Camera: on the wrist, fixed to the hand. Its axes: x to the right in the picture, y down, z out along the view.
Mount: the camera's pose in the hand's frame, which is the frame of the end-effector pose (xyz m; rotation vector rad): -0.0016 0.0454 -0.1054 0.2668 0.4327 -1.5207
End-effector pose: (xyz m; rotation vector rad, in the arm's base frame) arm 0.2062 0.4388 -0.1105 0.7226 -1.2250 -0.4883
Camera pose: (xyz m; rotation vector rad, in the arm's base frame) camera 0.3049 0.4956 -0.0960 1.8446 -0.1205 -1.3047
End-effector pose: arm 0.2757 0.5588 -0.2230 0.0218 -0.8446 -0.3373
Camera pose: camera 0.3652 0.5903 -0.2876 0.9870 -0.2833 -1.5695
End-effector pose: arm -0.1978 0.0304 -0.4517 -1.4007 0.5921 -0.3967
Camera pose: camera -0.2663 -0.0462 -0.5029 -1.2711 -0.3263 -1.9283
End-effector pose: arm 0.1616 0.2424 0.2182 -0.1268 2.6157 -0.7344
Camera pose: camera 0.1201 0.3319 0.2768 1.6570 -1.7561 1.2436
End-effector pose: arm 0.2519 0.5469 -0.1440 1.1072 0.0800 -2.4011
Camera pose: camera 0.3472 0.5342 -0.2066 -1.1261 -0.5831 1.7157
